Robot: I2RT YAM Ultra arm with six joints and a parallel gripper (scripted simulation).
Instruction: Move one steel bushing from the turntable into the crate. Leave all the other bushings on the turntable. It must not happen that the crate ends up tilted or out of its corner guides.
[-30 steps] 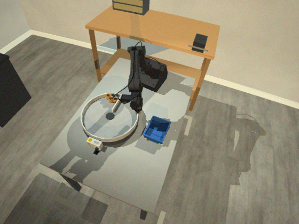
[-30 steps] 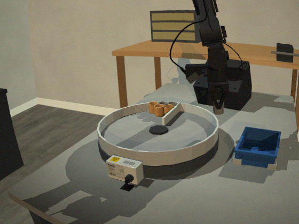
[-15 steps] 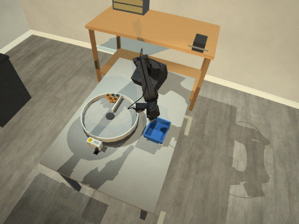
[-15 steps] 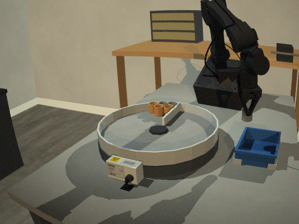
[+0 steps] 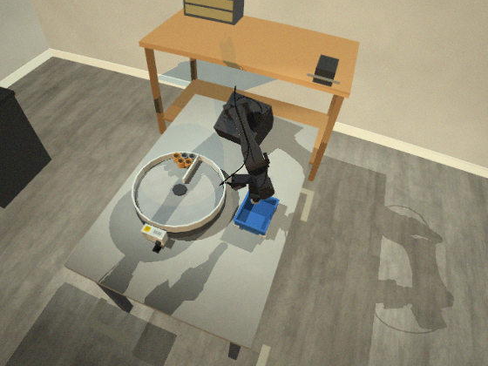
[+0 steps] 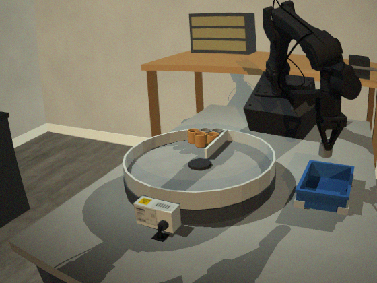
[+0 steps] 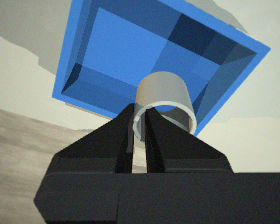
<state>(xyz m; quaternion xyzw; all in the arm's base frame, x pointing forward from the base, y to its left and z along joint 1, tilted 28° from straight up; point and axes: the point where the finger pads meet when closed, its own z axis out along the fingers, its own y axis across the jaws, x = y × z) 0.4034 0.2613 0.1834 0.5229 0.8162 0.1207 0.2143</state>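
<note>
Now: hand 2 cm past the blue crate, 1 cm to the right of it and 12 cm above it. Round my hand: round turntable 4 cm ahead, 35 cm to the right, 9 cm below.
</note>
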